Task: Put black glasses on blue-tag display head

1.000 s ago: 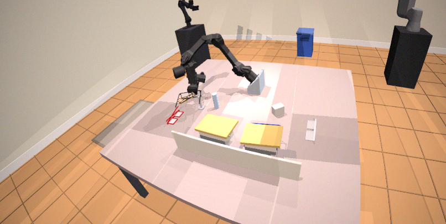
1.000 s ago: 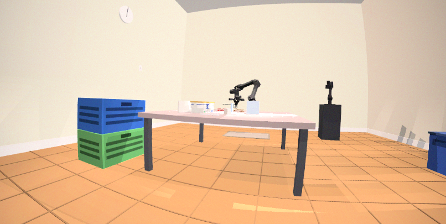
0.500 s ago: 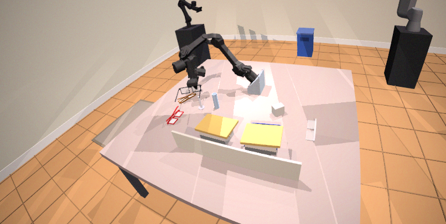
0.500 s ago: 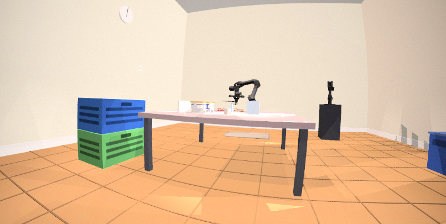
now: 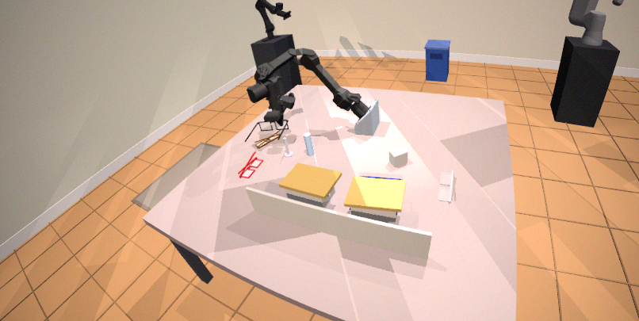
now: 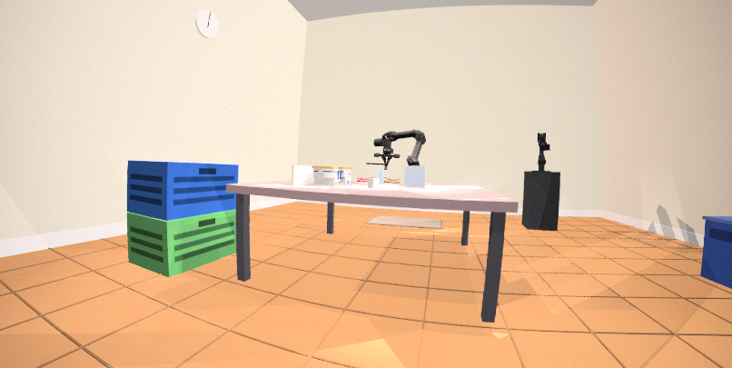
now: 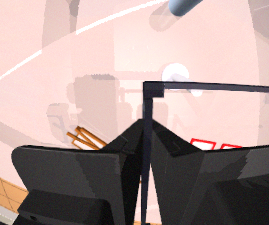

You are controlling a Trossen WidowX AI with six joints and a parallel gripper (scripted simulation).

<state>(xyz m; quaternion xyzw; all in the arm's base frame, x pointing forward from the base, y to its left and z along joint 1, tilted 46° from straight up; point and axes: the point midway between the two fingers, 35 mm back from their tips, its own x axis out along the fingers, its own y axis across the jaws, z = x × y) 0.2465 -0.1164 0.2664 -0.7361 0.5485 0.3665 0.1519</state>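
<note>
The pale blue cylinder lies 130 mm to the left of my gripper tip and 70 mm below it. Round my gripper tip: round stand: 40 mm ahead, 40 mm to the left, 90 mm below; white cube: 70 mm behind, 490 mm to the left, 90 mm below; low white wall: 340 mm ahead, 420 mm to the left, 60 mm below.
</note>
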